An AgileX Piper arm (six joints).
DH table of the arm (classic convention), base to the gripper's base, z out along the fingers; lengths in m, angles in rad. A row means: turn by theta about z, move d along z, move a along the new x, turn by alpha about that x. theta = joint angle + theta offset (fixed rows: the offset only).
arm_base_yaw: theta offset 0  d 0.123  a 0  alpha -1.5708
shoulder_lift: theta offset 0.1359  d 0  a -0.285  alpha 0
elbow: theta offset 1.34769  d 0  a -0.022  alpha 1.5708
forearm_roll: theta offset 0  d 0.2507  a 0  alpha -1.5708
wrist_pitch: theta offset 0  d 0  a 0  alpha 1.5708
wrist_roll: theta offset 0  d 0.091  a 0  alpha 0
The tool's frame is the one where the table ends.
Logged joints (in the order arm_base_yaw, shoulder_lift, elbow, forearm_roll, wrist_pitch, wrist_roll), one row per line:
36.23 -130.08 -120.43 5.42 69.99 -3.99
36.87 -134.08 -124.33 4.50 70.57 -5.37
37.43 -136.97 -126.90 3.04 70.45 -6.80
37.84 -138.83 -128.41 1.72 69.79 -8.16
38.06 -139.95 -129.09 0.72 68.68 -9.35
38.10 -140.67 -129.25 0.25 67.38 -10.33
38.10 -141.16 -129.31 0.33 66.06 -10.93
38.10 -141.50 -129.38 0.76 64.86 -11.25
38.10 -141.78 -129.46 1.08 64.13 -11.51
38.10 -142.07 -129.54 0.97 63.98 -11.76
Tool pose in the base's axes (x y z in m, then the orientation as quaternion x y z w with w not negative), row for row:
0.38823 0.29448 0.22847 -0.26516 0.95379 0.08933 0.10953
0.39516 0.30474 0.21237 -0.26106 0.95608 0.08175 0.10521
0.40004 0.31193 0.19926 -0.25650 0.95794 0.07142 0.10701
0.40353 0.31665 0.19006 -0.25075 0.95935 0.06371 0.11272
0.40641 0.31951 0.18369 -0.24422 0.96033 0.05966 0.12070
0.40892 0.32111 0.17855 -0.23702 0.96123 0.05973 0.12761
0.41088 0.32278 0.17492 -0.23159 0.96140 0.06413 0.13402
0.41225 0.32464 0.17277 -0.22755 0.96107 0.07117 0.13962
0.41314 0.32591 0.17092 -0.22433 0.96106 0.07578 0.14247
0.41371 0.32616 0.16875 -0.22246 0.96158 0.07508 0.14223
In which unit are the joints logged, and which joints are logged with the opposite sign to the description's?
The joints are logged in degrees. Opposite sign: shoulder_lift, wrist_roll.
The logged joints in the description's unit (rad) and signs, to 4 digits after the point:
0.6323 2.2703 -2.1019 0.0946 1.2216 0.0696
0.6435 2.3401 -2.1700 0.0785 1.2317 0.0937
0.6533 2.3906 -2.2148 0.0531 1.2296 0.1187
0.6604 2.4230 -2.2412 0.0300 1.2181 0.1424
0.6643 2.4426 -2.2530 0.0126 1.1987 0.1632
0.6650 2.4552 -2.2558 0.0044 1.1760 0.1803
0.6650 2.4637 -2.2569 0.0058 1.1530 0.1908
0.6650 2.4696 -2.2581 0.0133 1.1320 0.1963
0.6650 2.4745 -2.2595 0.0188 1.1193 0.2009
0.6650 2.4796 -2.2609 0.0169 1.1167 0.2053

